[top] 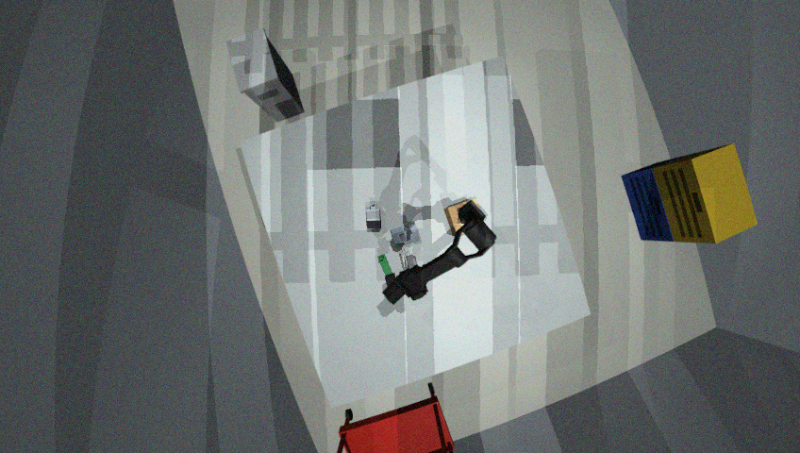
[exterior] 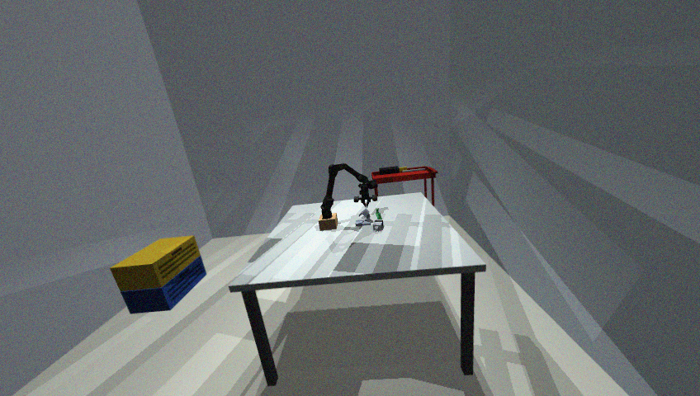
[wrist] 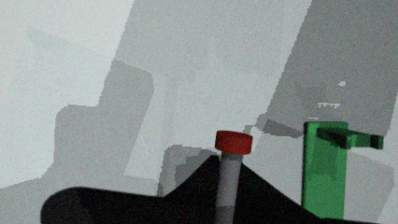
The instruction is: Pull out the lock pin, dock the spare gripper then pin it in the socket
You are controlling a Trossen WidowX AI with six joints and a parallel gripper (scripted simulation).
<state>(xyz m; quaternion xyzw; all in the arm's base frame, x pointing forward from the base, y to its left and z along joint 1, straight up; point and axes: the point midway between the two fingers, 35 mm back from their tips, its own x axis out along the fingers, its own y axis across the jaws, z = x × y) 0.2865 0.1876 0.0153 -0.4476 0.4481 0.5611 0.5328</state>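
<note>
The green part lies 90 mm ahead of my gripper tip, 40 mm to the right of it and 40 mm below it. From my gripper tip the other things lie so: spare gripper: 90 mm ahead, 290 mm to the right, 40 mm below; then grey mount: 10 mm behind, 170 mm to the right, 10 mm below.
</note>
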